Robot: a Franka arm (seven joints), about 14 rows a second.
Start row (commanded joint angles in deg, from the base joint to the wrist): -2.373, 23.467, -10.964, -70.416, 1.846, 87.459, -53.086
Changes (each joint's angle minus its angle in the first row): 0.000, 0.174, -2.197, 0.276, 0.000, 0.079, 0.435; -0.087, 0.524, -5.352, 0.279, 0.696, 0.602, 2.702; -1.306, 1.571, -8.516, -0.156, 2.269, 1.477, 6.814; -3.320, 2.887, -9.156, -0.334, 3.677, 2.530, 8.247; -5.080, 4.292, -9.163, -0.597, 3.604, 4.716, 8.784; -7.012, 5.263, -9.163, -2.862, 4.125, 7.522, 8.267; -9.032, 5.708, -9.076, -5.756, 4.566, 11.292, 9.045
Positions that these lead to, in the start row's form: -2.373, 23.641, -13.161, -70.140, 1.846, 87.538, -52.651; -2.460, 23.991, -16.316, -70.137, 2.542, 88.061, -50.384; -3.679, 25.038, -19.480, -70.572, 4.115, 88.936, -46.272; -5.693, 26.354, -20.120, -70.750, 5.523, 89.989, -44.839; -7.453, 27.759, -20.127, -71.013, 5.450, 92.175, -44.302; -9.385, 28.730, -20.127, -73.278, 5.971, 94.981, -44.819; -11.405, 29.175, -20.040, -76.172, 6.412, 98.751, -44.041
